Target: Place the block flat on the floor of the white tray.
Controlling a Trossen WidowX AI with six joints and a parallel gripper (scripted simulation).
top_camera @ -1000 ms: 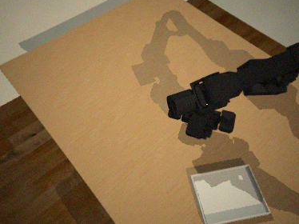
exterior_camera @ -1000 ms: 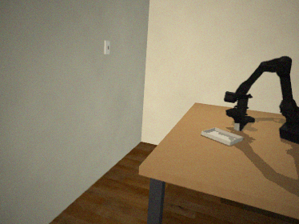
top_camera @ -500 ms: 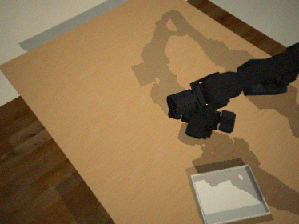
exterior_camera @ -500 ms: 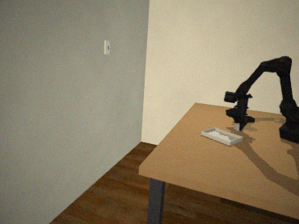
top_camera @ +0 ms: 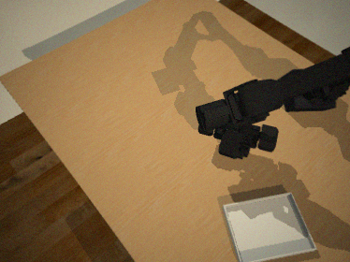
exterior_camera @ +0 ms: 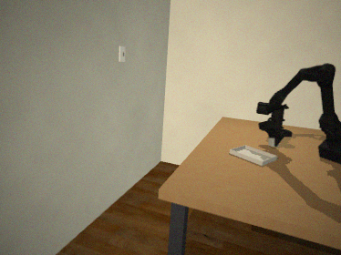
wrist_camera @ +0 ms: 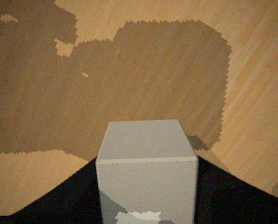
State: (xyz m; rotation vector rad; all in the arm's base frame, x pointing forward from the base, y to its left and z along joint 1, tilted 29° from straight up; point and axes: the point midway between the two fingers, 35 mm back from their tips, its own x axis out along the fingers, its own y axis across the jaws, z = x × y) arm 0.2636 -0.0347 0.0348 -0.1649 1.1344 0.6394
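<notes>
The white tray lies 80 mm ahead of my hand, 200 mm to the left of it and 40 mm below it. From my hand the other things lie so: block (20 mm below).
</notes>
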